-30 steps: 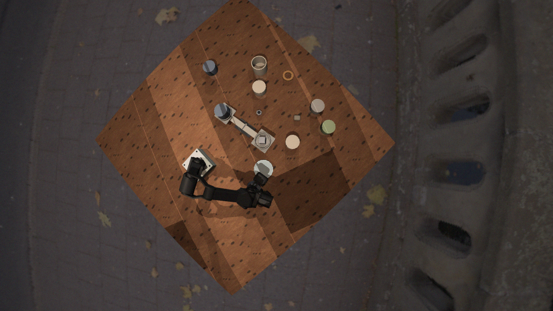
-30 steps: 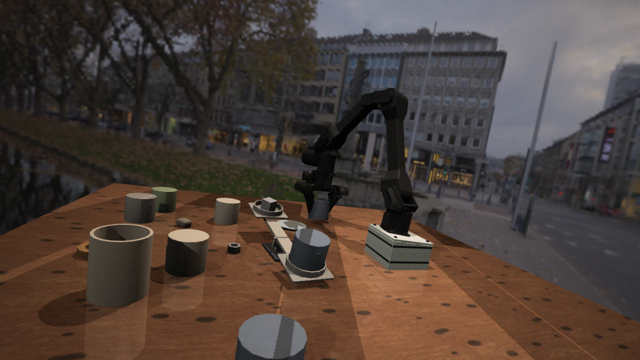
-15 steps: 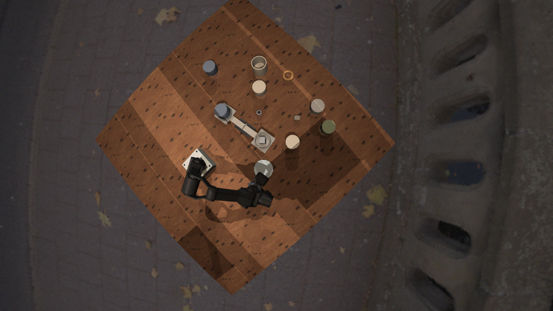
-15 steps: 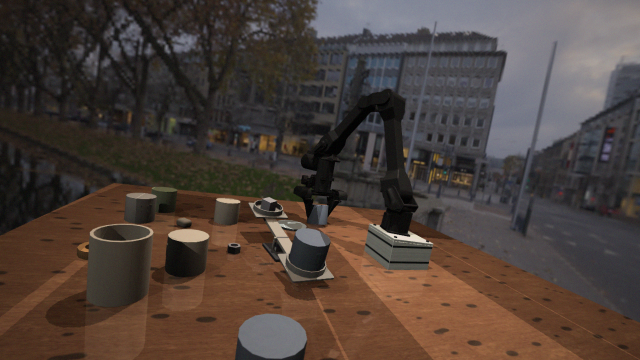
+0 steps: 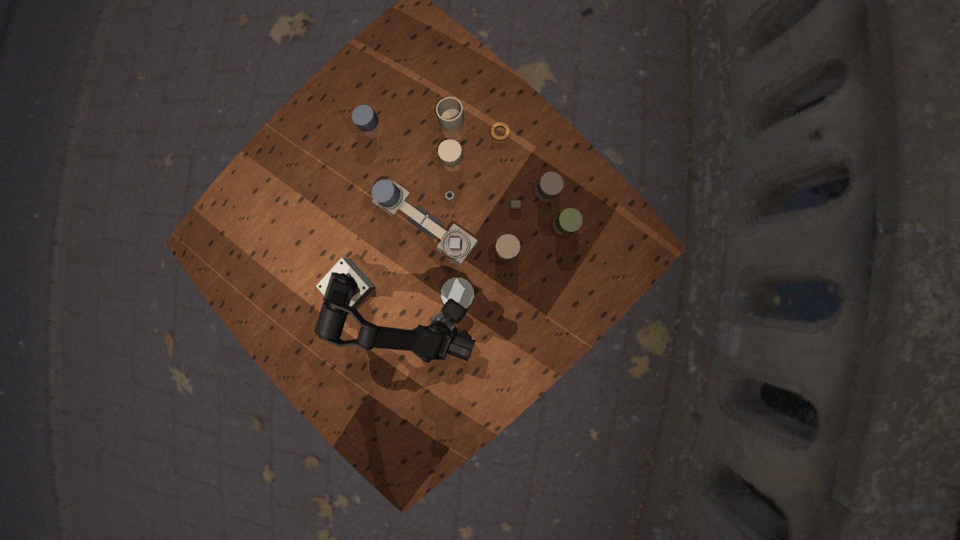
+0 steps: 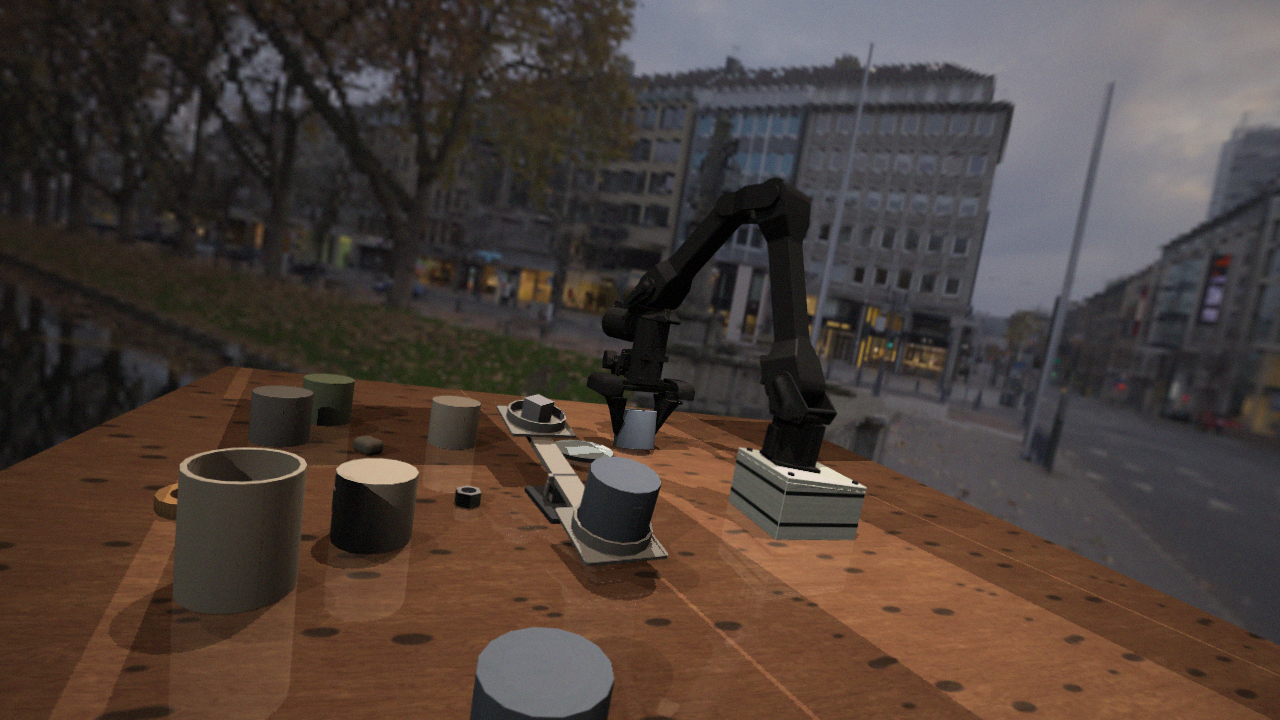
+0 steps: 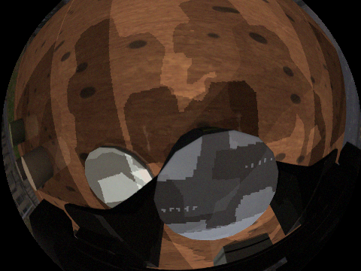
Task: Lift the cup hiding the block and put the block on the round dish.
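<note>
My gripper tip is 10 mm short of the blue-grey cup, 20 mm to the left of it and 10 mm below it. The rest, counted from my gripper tip: round pale dish: 90 mm ahead, 60 mm to the left, 20 mm below; balance: 130 mm ahead, 290 mm to the left, 10 mm above; grey block: 170 mm ahead, 180 mm to the left, 60 mm above.
</note>
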